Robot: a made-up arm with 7 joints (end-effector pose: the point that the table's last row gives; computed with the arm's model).
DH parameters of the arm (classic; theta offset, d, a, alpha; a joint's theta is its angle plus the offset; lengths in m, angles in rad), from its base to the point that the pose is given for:
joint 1: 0 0.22 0 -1.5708
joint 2: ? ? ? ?
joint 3: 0 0.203 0.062 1.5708
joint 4: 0 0 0.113 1.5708
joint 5: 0 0.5 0 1.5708
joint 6: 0 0 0.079 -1.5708
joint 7: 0 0.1 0 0
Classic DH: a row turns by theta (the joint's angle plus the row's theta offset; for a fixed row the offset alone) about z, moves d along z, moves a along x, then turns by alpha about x.
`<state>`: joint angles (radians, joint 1 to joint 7).
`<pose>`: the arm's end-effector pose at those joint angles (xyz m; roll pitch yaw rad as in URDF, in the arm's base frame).
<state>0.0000 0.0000 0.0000 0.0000 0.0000 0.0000 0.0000</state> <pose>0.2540 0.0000 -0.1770 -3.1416 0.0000 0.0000</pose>
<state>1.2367 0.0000 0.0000 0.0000 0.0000 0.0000 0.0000</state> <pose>0.0833 0.2400 -0.1770 -3.1416 0.0000 1.2367</pose>
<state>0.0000 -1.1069 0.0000 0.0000 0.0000 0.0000 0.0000</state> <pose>0.4687 0.0000 0.2695 -3.1416 -1.1069 0.0000</pose>
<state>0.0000 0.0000 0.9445 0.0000 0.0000 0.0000 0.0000</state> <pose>0.1489 0.2058 -0.1770 -3.1416 0.0000 0.9445</pose>
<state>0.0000 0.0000 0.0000 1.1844 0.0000 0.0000 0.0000</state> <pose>0.6901 0.0000 0.3747 -3.1416 -1.1844 0.0000</pose>
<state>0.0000 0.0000 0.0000 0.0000 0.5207 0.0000 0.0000</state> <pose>0.2435 -0.0393 -0.1770 -3.1416 0.0000 -0.5207</pose>
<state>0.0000 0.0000 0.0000 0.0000 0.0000 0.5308 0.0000</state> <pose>0.1925 0.0000 -0.2032 -3.1416 0.5308 0.0000</pose>
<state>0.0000 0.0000 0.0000 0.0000 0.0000 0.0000 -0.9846</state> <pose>0.2540 0.0000 -0.1770 -3.1416 0.0000 0.9846</pose>
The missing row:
joint 2: 0 0 0 1.5708
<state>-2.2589 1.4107 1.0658 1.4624 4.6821 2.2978 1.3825</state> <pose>0.1284 -0.5247 -0.1170 1.8924 0.0453 -2.0887</pose>
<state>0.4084 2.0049 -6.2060 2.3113 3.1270 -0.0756 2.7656</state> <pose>0.3191 0.1772 -0.4785 3.1182 -0.2385 0.7610</pose>
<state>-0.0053 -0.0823 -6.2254 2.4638 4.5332 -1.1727 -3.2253</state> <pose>0.2243 0.1358 0.8636 -1.1351 -1.0101 -0.6945</pose>
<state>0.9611 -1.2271 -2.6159 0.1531 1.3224 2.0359 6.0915</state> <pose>0.3161 0.0739 -0.0073 0.6394 0.2372 0.4030</pose>
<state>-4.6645 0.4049 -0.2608 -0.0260 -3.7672 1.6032 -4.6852</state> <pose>0.0008 0.0815 -0.2257 1.9428 -0.1804 -2.7720</pose>
